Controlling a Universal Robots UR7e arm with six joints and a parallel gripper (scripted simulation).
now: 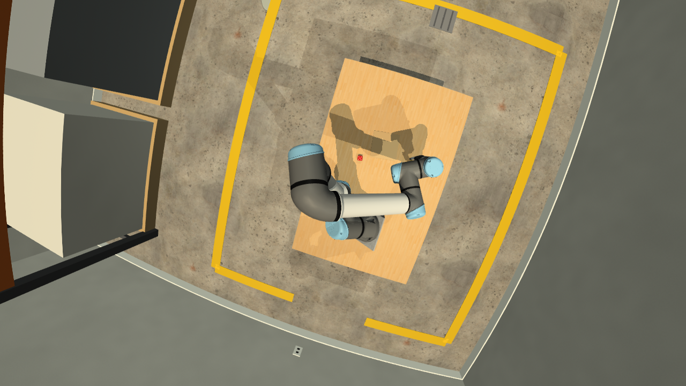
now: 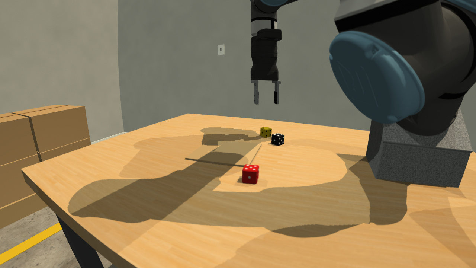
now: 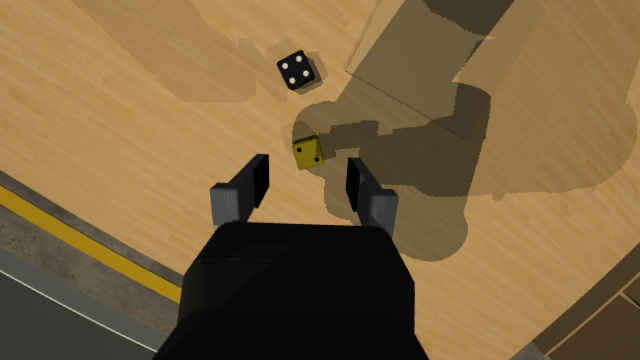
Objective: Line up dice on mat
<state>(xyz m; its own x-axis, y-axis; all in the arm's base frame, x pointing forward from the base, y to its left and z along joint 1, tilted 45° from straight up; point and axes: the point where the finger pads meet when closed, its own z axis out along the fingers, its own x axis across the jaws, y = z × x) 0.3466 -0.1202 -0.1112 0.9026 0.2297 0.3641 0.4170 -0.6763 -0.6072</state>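
Now: hand 10 cm above the yellow die. From my hand the other things lie so: tan mat 15 cm to the left, 11 cm below, 7 cm ahead; then red die 27 cm to the left, 10 cm below, 2 cm behind; then black die 10 cm below, 6 cm to the left, 4 cm behind.
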